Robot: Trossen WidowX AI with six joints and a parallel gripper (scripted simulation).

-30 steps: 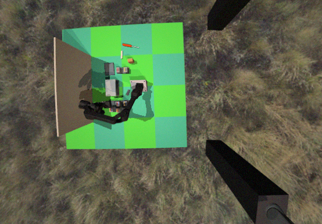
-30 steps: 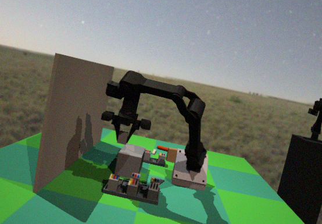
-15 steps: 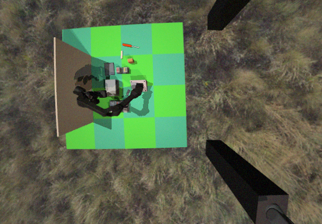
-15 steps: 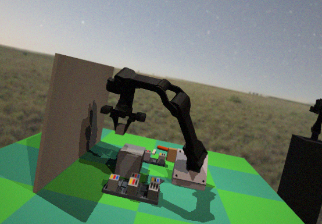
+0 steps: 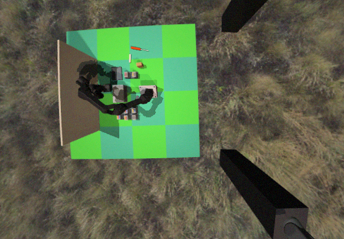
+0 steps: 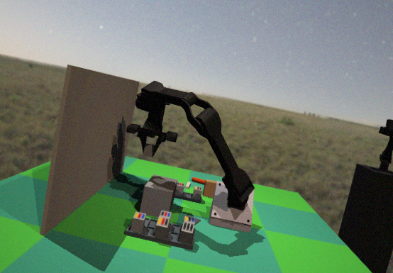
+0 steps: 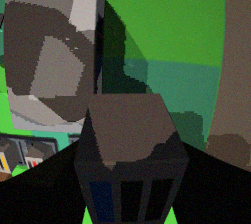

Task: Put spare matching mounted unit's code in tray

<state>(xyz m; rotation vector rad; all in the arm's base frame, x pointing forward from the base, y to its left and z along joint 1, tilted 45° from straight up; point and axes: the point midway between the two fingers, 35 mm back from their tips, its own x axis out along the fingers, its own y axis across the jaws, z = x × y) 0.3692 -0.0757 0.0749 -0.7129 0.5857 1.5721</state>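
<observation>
Now: the dark grey tray 20 mm behind my gripper tip, 160 mm to the right of it and 180 mm below it. Also, from my gripper tip: mounted unit 80 mm behind, 40 mm to the left, 130 mm below; brown wall 170 mm ahead, 50 mm to the left, 40 mm above; orange-brown cardboard box 250 mm behind, 250 mm to the right, 150 mm below.
</observation>
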